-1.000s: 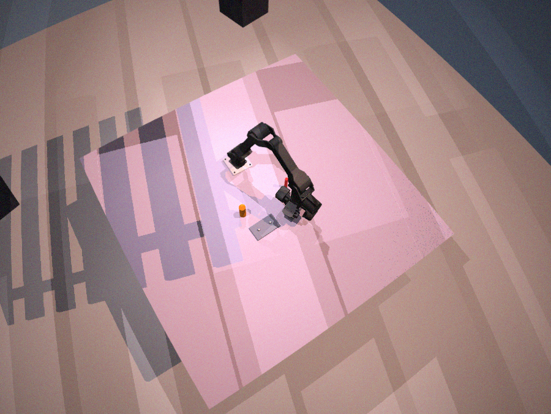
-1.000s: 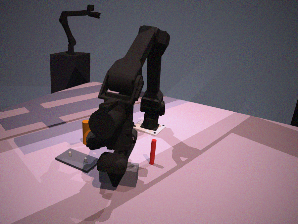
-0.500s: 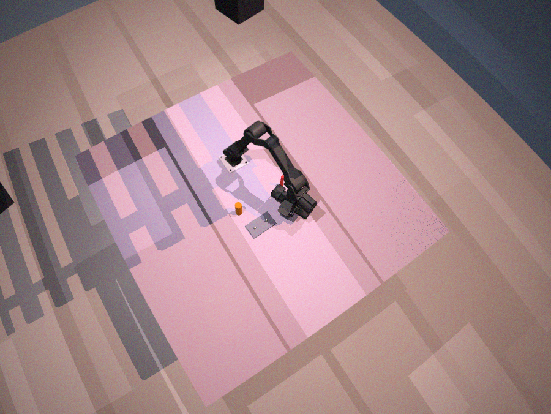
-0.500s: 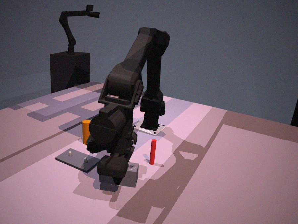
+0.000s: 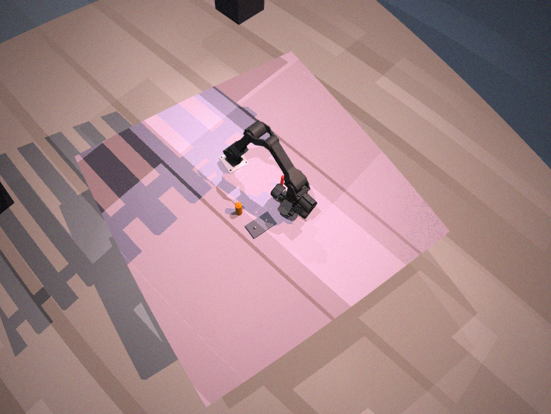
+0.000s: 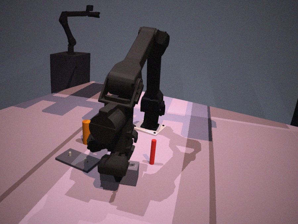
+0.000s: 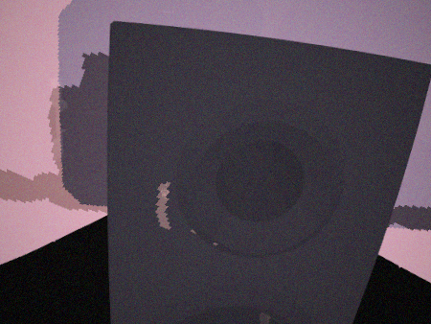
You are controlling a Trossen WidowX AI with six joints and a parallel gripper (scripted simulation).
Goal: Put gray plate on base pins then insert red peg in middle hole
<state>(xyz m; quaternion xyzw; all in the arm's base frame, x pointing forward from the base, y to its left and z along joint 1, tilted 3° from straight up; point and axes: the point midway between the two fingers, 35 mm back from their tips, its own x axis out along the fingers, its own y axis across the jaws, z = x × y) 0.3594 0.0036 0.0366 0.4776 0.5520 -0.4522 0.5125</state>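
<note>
The dark flat base is 150 mm to the right of my gripper tip and 40 mm behind it. Also, from my gripper tip: orange cylinder: 170 mm to the right, 150 mm behind, 30 mm above; gray plate: 30 mm above; red peg: 110 mm behind, 60 mm to the left, 30 mm above.
</note>
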